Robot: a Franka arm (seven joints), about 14 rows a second.
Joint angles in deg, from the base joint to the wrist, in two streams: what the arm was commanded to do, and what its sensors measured. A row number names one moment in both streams.
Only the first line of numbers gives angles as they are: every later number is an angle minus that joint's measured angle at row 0.
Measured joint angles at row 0:
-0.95, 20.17, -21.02, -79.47, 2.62, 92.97, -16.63
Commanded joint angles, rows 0 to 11:
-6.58, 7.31, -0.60, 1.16, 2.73, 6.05, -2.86
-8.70, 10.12, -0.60, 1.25, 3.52, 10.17, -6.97
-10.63, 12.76, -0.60, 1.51, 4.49, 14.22, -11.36
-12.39, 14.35, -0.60, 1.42, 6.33, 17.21, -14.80
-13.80, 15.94, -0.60, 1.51, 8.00, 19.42, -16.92
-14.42, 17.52, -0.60, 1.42, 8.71, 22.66, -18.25
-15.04, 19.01, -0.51, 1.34, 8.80, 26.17, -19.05
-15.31, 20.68, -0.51, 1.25, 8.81, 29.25, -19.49
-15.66, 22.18, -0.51, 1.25, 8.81, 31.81, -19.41
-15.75, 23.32, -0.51, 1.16, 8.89, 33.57, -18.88
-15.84, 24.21, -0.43, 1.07, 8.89, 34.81, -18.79
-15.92, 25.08, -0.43, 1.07, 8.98, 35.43, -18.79
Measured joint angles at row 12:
-15.21, 23.11, -0.63, -0.57, 7.70, 34.26, -18.15
